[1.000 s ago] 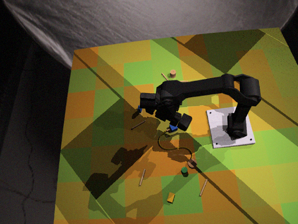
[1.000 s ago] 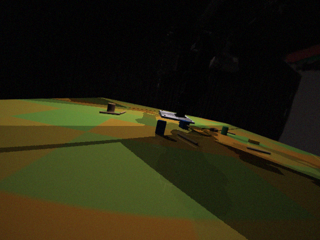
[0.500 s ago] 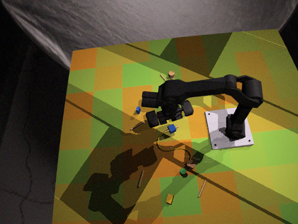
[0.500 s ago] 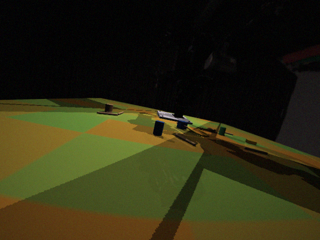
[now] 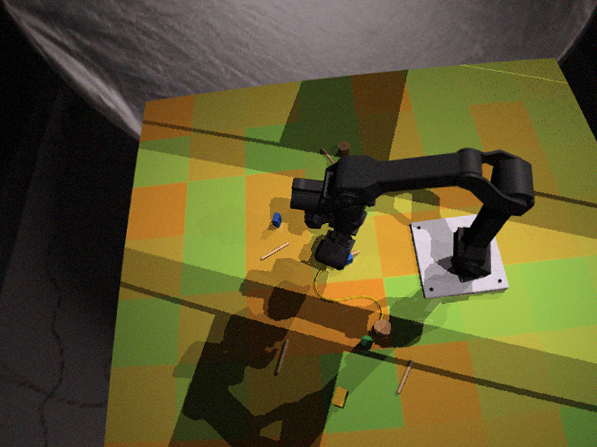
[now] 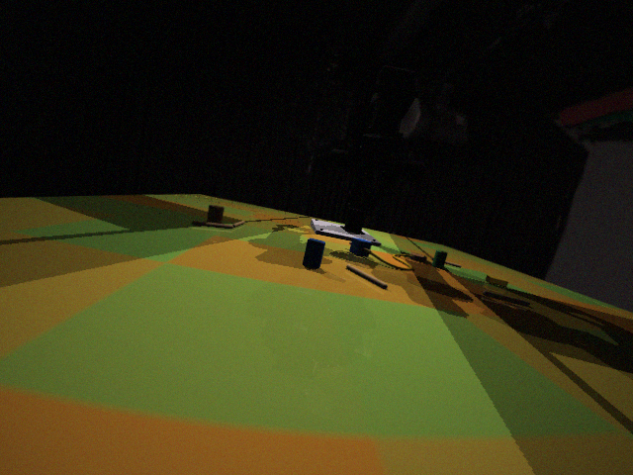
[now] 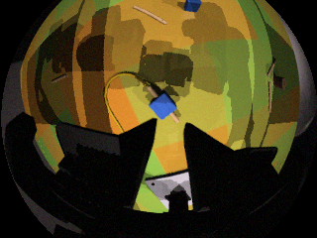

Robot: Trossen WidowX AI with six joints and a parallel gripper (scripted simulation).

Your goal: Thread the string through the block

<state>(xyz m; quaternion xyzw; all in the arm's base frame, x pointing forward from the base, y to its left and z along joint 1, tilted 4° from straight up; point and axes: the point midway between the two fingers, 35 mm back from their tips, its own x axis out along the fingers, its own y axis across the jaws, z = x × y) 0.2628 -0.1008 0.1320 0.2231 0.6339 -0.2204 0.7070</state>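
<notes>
Now: gripper tip 2 cm short of the thin wooden stick, 1 cm to the right of it and 8 cm above it. From my gripper tip the other things lie so: loose stick (15 cm ahead, 6 cm to the right, 9 cm below); then round wooden button (4 cm behind, 19 cm to the left, 9 cm below); then green cylinder (1 cm ahead, 21 cm to the left, 8 cm below).
</notes>
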